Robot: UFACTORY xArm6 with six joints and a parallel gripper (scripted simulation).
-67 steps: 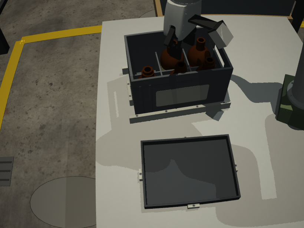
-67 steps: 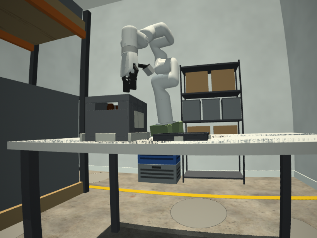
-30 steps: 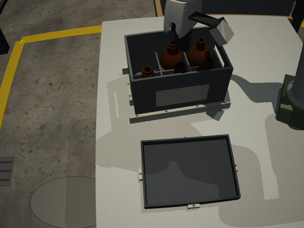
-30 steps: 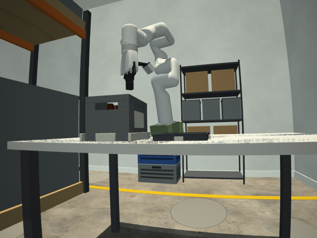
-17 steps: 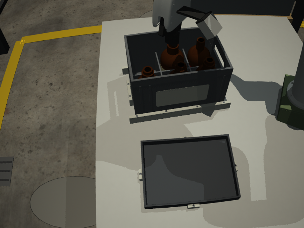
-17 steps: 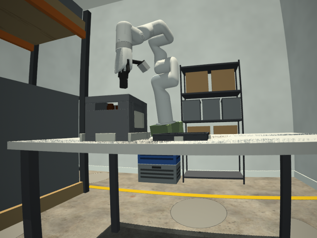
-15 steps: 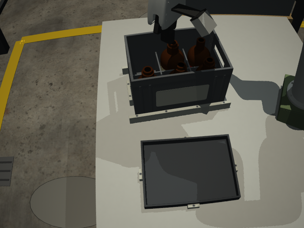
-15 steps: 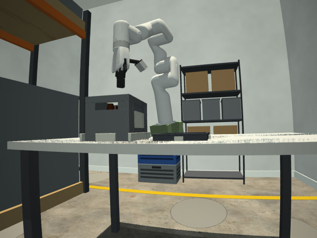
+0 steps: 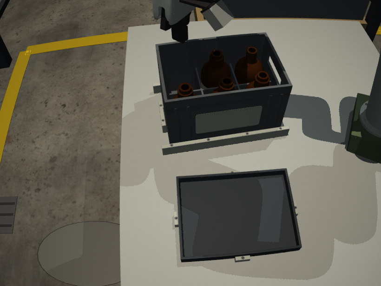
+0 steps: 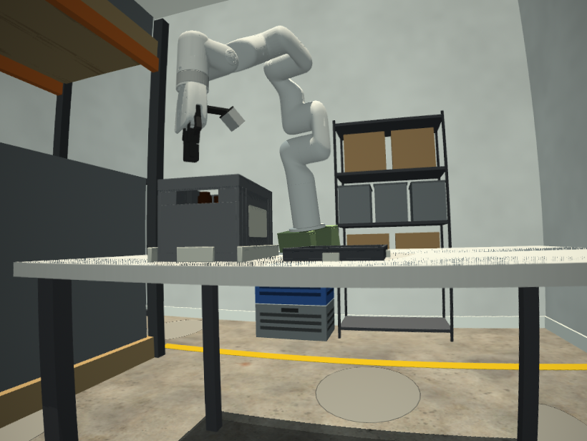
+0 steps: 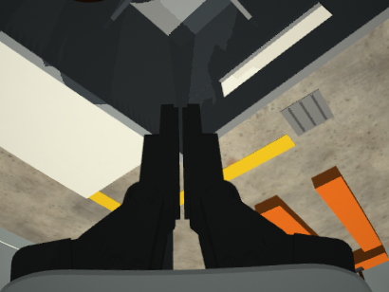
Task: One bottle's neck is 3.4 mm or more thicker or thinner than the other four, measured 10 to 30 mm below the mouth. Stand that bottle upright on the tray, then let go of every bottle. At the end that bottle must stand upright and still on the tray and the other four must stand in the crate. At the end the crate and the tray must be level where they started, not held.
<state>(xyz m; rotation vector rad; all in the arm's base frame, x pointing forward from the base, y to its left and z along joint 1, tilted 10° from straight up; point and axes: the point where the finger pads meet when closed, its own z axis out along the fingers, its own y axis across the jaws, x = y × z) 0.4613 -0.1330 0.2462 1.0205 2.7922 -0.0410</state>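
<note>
Now: the dark crate 9 cm behind my hand, 3 cm to the left of it and 16 cm below it. From my hand the other things lie so: glass bottle (17 cm behind, 2 cm to the right, 15 cm below); then dark tray (9 cm behind, 32 cm to the left, 23 cm below).
</note>
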